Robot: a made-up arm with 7 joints.
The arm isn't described. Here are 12 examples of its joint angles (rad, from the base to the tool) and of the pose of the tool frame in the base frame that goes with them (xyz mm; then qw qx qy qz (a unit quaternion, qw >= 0)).
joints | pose
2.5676 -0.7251 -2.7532 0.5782 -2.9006 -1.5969 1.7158 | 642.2 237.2 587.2 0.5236 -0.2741 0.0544 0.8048
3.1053 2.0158 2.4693 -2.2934 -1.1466 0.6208 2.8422 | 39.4 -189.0 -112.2 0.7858 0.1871 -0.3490 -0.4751
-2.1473 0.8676 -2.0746 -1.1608 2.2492 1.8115 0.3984 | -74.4 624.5 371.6 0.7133 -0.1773 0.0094 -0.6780
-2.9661 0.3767 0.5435 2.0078 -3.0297 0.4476 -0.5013 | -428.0 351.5 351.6 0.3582 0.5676 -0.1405 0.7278
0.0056 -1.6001 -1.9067 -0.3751 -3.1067 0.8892 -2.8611 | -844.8 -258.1 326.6 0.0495 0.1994 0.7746 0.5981
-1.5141 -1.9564 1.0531 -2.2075 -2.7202 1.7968 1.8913 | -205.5 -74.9 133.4 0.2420 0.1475 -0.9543 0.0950
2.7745 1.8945 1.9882 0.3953 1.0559 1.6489 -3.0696 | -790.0 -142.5 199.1 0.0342 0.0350 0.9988 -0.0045
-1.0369 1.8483 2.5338 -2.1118 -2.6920 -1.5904 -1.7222 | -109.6 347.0 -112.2 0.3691 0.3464 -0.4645 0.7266
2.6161 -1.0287 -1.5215 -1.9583 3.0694 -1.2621 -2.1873 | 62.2 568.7 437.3 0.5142 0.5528 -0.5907 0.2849
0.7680 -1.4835 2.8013 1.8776 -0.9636 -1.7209 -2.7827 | -324.3 275.9 -108.7 0.4868 0.3330 -0.5162 0.6210
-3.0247 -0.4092 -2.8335 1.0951 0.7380 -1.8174 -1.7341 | 531.8 -66.7 765.9 0.3324 0.6808 0.5846 -0.2901
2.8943 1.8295 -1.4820 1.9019 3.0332 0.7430 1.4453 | -203.2 -540.7 96.5 0.3931 -0.3638 -0.4924 -0.6861
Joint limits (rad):
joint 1: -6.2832..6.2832
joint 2: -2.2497..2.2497
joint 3: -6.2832..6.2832
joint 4: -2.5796..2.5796
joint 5: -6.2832..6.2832
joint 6: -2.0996..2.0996
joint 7: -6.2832..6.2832
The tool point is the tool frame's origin. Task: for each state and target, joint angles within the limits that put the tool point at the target. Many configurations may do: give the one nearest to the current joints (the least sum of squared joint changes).
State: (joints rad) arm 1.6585 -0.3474 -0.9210 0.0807 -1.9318 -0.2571 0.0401
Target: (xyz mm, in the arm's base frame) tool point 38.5 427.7 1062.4
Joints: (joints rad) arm 1.4445 -0.6938 -0.8900 0.3622 -1.9657 -0.6384 0.0401
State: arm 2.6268 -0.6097 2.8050 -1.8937 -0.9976 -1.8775 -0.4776
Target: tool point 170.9 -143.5 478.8
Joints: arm 2.4452 -0.8258 2.5442 -2.1756 -0.9716 -1.9446 -0.4776
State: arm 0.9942 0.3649 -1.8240 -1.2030 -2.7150 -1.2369 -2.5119
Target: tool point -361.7 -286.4 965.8
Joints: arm 1.5258 0.2640 -1.6377 -1.0337 -2.7632 -0.8533 -2.5119
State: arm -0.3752 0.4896 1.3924 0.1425 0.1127 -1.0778 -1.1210
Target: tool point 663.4 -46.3 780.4
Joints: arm -0.1078 0.8508 1.3614 0.5719 0.2064 -1.5272 -1.1210
